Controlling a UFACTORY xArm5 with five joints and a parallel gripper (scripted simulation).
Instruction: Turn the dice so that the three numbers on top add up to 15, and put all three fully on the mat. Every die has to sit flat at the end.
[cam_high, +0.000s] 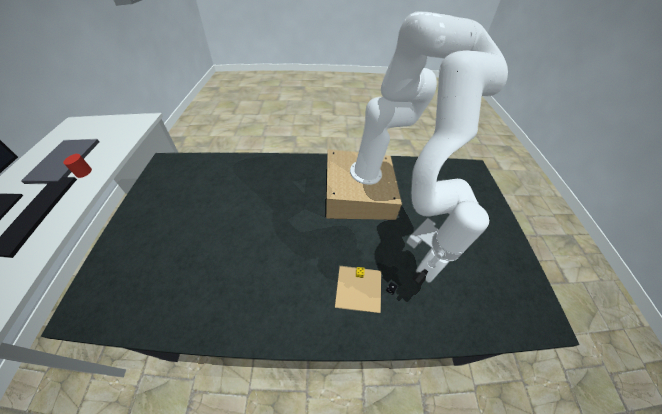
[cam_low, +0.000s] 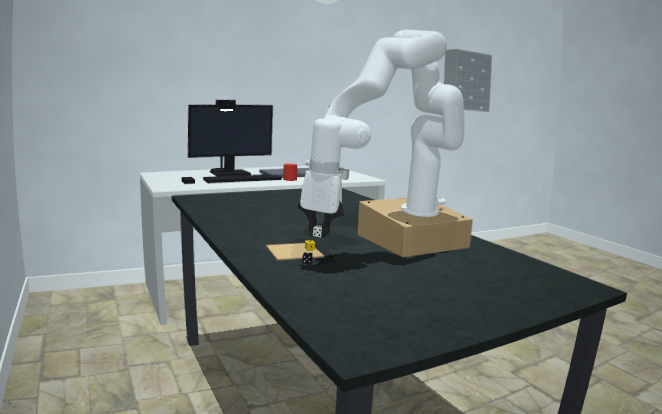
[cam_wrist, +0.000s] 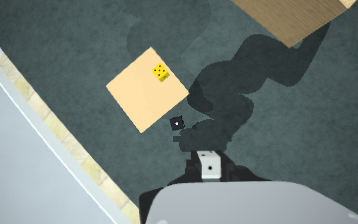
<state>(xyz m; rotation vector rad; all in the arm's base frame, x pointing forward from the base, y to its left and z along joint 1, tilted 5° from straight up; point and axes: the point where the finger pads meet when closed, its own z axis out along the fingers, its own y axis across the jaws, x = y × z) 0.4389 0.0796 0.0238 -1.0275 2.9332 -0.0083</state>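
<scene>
The black die is 1 cm behind my hand, 6 cm to the right of it and 10 cm below it. Round my hand: tan mat 2 cm behind, 17 cm to the right, 11 cm below; then yellow die 7 cm behind, 16 cm to the right, 10 cm below; then white die 1 cm below.
</scene>
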